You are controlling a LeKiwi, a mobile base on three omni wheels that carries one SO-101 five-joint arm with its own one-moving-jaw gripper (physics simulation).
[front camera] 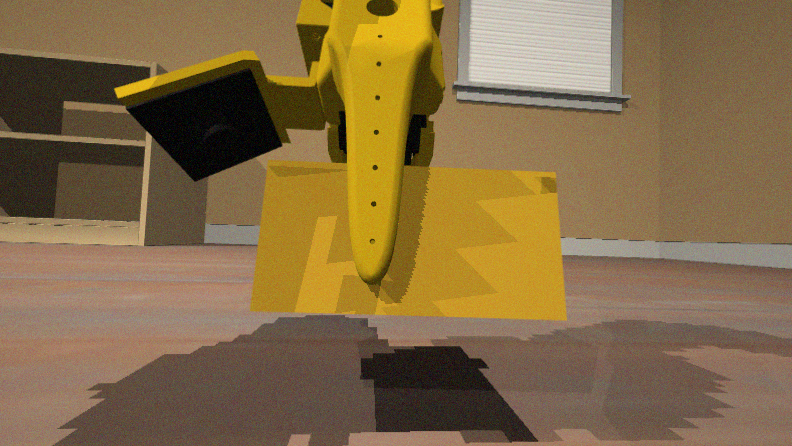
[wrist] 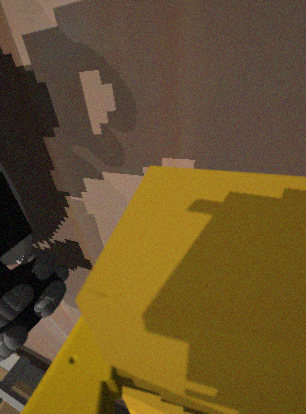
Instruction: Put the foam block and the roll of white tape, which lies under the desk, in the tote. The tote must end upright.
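Places are measured from the arm's base along level axes (x ahead, y left, z up), in millimetres.
Where they show: hand at its tool point: (front camera: 372,268) (wrist: 136,263).
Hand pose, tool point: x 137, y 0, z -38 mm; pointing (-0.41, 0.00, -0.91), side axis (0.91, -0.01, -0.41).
Each offset is from my tool point to the top centre of the thing. "pt": to the spot under its first point.
The foam block {dx +34, dy -11, dz +31 mm} (front camera: 476,243) (wrist: 165,260), a yellow box shape, is held level, a little above the floor, with its dark shadow below it in the front view. My gripper (front camera: 374,268) is shut on it. One jaw lies down the block's near face, left of its middle, in the front view; the other jaw is hidden behind the block. In the wrist view the block fills the lower right, and part of a yellow jaw shows at the lower left. The white tape, the desk and the tote do not show in either view.
An open wooden bookshelf (front camera: 174,213) stands at the left back against the tan wall (front camera: 714,138). A window with a white blind {pt dx +1436, dy -766, dz +1029 mm} (front camera: 540,44) is in the back wall. Part of the base's dark wheels (wrist: 35,300) shows at the wrist view's lower left.
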